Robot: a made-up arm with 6 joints.
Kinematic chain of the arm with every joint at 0, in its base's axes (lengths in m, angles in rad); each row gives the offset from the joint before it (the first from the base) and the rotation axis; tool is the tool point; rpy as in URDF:
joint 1: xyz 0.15 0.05 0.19 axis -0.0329 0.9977 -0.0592
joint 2: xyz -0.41 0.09 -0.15 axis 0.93 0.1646 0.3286
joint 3: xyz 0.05 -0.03 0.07 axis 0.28 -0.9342 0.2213
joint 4: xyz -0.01 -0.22 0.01 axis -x
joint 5: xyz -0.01 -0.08 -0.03 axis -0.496 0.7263 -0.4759
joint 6: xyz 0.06 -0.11 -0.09 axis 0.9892 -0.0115 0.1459
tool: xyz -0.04 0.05 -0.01 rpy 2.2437 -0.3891 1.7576
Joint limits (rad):
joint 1: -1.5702..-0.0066
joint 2: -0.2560..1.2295
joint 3: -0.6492..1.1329
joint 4: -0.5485..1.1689
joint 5: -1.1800..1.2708
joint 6: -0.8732..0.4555
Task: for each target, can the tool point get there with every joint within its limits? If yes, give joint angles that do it. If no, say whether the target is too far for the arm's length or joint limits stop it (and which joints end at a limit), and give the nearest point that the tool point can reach.
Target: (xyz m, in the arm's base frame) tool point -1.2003 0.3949 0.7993
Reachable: no: too far | nearest point -0.3539 -0.1113 0.4039 | short by 1.063 m
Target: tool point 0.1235 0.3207 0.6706
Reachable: no: joint limits stop it (at a limit: joint 1, joint 2, joint 3, joint 4, joint 5, joint 6) | nearest point -0.0252 -0.0252 0.1936 | short by 0.608 m
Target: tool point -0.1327 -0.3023 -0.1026
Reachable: yes | joints -0.1532 0.1739 0.8031 0.6829 0.7988 -0.4433
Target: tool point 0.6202 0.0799 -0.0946
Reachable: yes | joints -1.3820 1.0964 0.9346 0.3340 0.4744 0.2001
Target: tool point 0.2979 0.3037 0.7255
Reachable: no: joint limits stop it (at a limit: joint 1, joint 3, joint 6) | nearest point 0.4634 0.2007 0.1213 | short by 0.635 m
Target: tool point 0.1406 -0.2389 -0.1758
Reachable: yes | joints -0.5723 0.4513 0.8924 0.9093 -0.0664 -0.0359
